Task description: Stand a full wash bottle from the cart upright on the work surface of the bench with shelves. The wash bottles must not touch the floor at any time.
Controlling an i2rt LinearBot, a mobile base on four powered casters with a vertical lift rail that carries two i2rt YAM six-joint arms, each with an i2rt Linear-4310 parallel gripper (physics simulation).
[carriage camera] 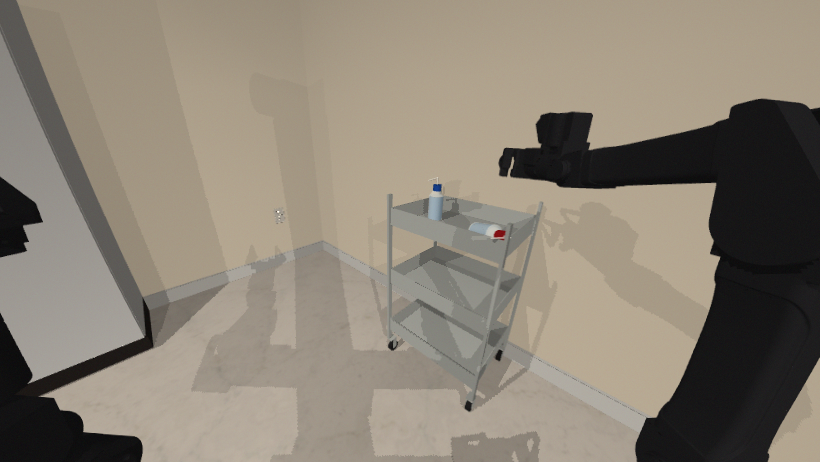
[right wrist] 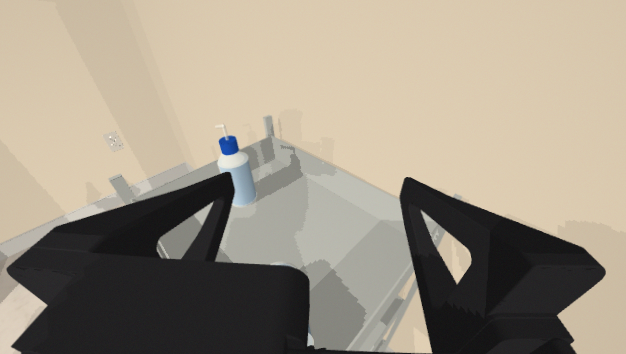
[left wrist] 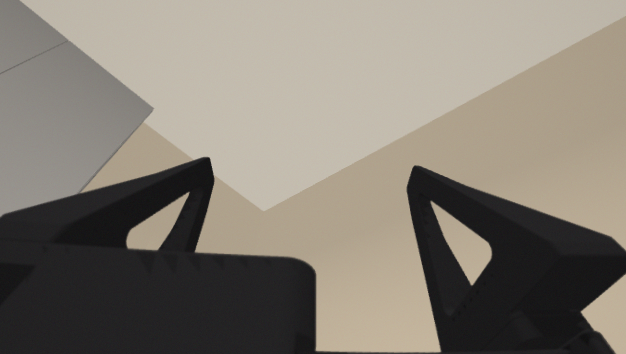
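A grey three-tier cart is here in the pictures, and so is a tall grey cabinet. My left gripper appears in them as well. Then there is my right gripper, which I see in the pictures and also in the right wrist view.
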